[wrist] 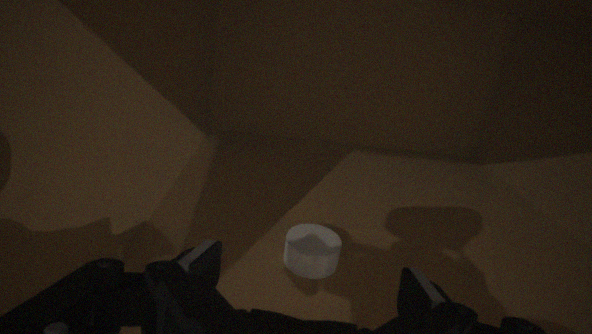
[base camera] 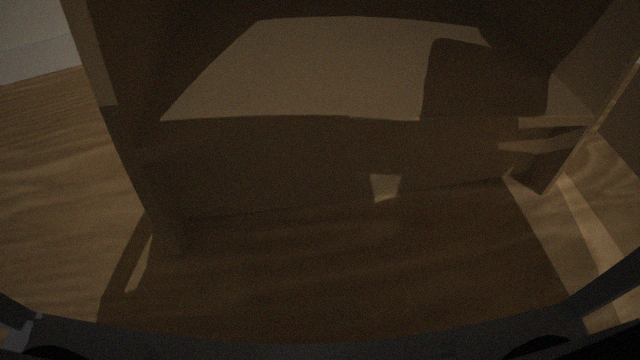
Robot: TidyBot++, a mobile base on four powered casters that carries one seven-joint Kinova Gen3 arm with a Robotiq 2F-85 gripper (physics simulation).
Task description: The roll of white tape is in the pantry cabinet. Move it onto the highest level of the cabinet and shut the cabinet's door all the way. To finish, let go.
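Frame: origin at the arm's base, x ahead, y left, z up, level; centimetres.
Where they show: gripper, fingertip midpoint: (wrist: pixel 308 274).
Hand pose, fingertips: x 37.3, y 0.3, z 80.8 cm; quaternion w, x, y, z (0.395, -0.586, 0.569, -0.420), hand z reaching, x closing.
After its pixels a point has its place.
The roll of white tape (wrist: pixel 312 265) @[x 47.3, y -0.3, z 73.2 cm] lies flat on a cabinet board (wrist: pixel 530 200) @[x 72.4, y -32.8, z 71.9 cm] in the wrist view. My gripper (wrist: pixel 308 274) @[x 37.3, y 0.3, z 80.8 cm] is open and empty. Its fingers are spread wide to the left and right of the tape in the view, and the tape appears beyond the fingertips, not gripped. Which level the board belongs to cannot be told. In the base camera, the cabinet (base camera: pixel 300 65) @[x 39.0, y -0.4, z -22.8 cm] stands open at the front, with its lowest part showing. A brown panel (base camera: pixel 620 125) @[x 32.3, y -39.8, z -21.4 cm] at the right edge may be its open door. The gripper and tape do not show in the base camera.
Inside the cabinet, a side wall (wrist: pixel 90 125) @[x 43.2, y 15.3, z 84.2 cm] rises on the left and a dark back wall (wrist: pixel 375 75) @[x 86.7, y -7.2, z 85.0 cm] behind the tape. Shadows fall across the board. In the base camera, wood floor (base camera: pixel 50 175) @[x 40.2, y 41.6, z -39.6 cm] lies left of the cabinet, with a pale wall (base camera: pixel 30 30) @[x 77.5, y 67.2, z -27.4 cm] at the upper left.
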